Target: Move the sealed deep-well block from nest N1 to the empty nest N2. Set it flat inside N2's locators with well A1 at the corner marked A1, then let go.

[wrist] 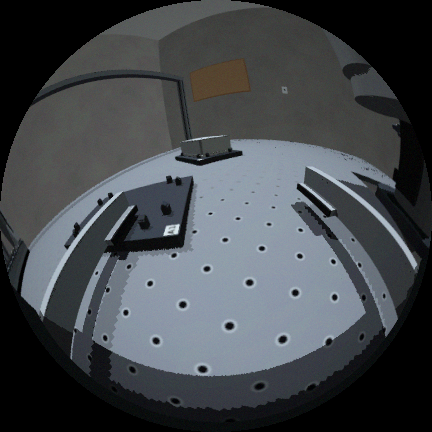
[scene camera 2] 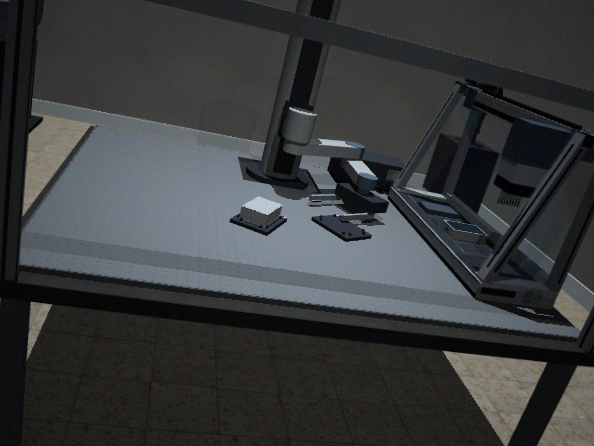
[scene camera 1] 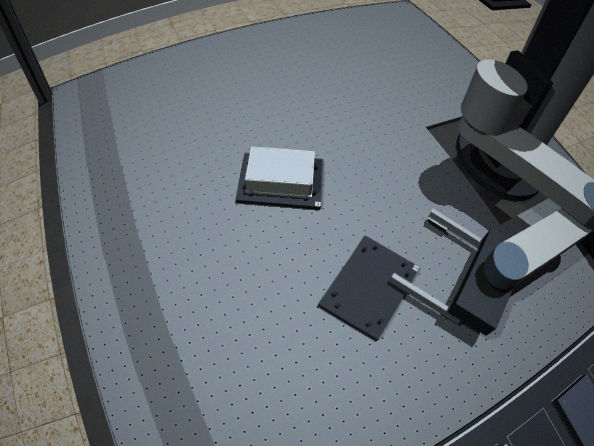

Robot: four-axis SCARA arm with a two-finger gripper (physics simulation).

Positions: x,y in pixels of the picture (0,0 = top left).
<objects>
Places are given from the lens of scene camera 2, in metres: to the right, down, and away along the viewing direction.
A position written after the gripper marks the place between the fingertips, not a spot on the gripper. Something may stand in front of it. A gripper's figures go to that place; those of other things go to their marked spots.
gripper (scene camera 2: 325,207): 0.10, -0.05, 1.90
grey block (scene camera 2: 258,211): -0.11, -0.03, 1.64
dark plate (scene camera 2: 334,225): 0.12, 0.01, 1.80
</objects>
